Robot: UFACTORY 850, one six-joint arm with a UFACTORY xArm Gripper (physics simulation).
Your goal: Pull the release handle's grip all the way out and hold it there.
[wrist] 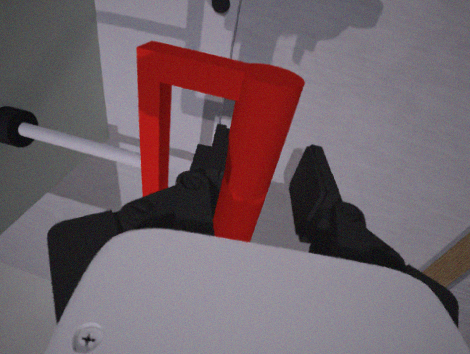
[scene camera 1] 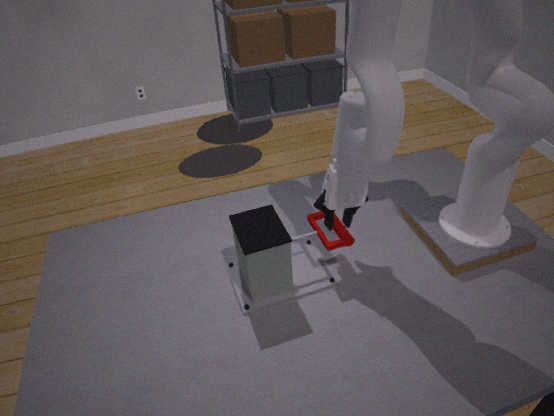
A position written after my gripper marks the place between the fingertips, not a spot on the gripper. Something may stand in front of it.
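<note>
My gripper [scene camera 1: 337,225], visible in the wrist view too [wrist: 261,157]. Base plate [scene camera 1: 310,272], also visible in the wrist view [wrist: 119,36].
</note>
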